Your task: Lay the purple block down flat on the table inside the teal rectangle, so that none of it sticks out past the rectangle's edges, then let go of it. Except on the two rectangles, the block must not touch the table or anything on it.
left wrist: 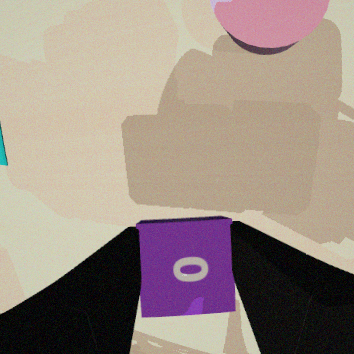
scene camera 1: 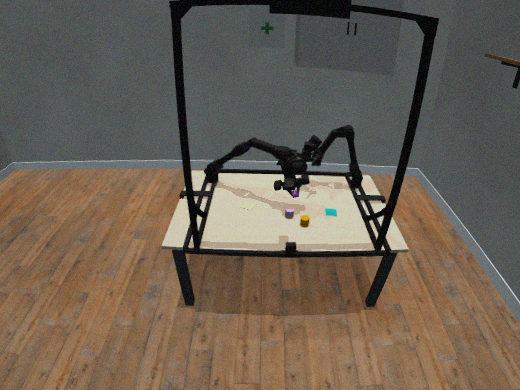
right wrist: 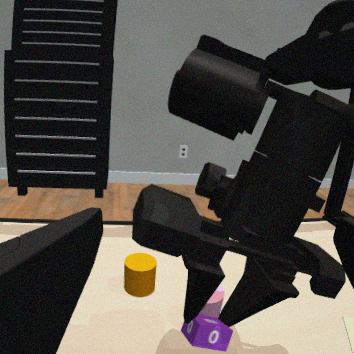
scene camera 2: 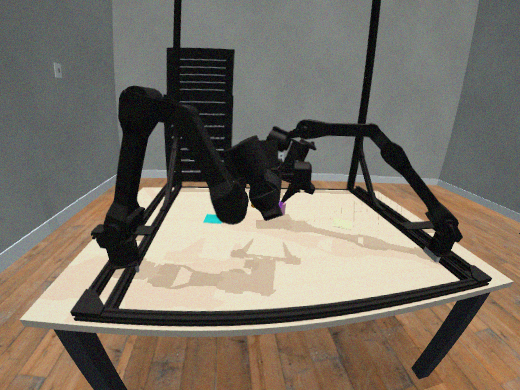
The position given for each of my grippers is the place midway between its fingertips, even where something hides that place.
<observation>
My left gripper [left wrist: 183, 235] holds a purple block [right wrist: 202, 326], which touches nothing else. My right gripper [scene camera 2: 272, 164] is open and holds nothing. The table carries an orange cylinder [right wrist: 139, 268] and a pink cylinder [left wrist: 261, 34].
My left gripper is seen too in the right wrist view [right wrist: 202, 323]. My right gripper also shows in the right wrist view [right wrist: 222, 225]. The left wrist view does not show the orange cylinder: it is out of frame.
</observation>
